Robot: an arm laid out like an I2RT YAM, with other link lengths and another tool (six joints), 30 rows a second.
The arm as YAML. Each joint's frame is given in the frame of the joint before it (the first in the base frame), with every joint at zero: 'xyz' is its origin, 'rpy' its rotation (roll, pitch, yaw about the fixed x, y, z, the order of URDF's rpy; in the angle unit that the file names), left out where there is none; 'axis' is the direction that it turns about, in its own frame. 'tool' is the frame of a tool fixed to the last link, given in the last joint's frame.
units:
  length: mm
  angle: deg
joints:
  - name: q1
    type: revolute
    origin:
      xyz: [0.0, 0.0, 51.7]
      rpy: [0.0, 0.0, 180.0]
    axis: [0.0, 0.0, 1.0]
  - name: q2
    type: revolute
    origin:
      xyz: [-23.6, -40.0, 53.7]
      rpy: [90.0, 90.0, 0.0]
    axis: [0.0, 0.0, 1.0]
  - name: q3
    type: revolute
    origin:
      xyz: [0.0, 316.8, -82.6]
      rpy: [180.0, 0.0, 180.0]
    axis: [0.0, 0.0, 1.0]
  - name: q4
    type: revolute
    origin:
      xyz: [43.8, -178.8, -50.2]
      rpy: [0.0, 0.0, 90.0]
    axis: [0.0, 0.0, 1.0]
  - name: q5
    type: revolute
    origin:
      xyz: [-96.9, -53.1, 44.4]
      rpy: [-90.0, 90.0, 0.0]
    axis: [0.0, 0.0, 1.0]
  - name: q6
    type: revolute
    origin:
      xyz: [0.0, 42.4, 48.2]
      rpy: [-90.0, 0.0, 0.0]
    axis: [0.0, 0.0, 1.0]
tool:
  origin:
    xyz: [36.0, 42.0, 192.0]
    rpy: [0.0, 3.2, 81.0]
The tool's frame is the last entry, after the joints.
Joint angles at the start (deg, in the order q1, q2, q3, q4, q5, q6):
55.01 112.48 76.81 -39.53 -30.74 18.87
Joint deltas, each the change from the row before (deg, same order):
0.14 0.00 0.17 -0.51 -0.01 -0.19
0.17 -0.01 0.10 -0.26 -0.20 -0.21
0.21 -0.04 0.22 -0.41 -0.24 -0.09
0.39 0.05 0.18 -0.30 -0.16 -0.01
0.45 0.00 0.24 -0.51 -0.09 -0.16
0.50 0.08 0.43 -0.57 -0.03 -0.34
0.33 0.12 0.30 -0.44 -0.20 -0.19
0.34 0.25 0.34 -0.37 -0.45 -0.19
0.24 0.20 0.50 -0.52 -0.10 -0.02
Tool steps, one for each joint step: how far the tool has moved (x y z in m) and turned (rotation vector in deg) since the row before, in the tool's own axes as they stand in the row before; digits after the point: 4 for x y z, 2 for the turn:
-0.0019 -0.0009 0.0003 -0.01 -0.36 -0.13
-0.0013 -0.0021 0.0003 0.22 -0.25 -0.26
-0.0013 -0.0027 0.0000 0.26 -0.28 -0.17
-0.0017 -0.0031 0.0012 0.21 -0.38 -0.23
-0.0024 -0.0034 0.0011 0.14 -0.48 -0.38
-0.0018 -0.0038 0.0013 0.11 -0.46 -0.63
-0.0016 -0.0029 0.0012 0.23 -0.43 -0.31
-0.0015 -0.0037 0.0017 0.48 -0.49 -0.30
-0.0005 -0.0020 0.0009 0.11 -0.33 -0.09

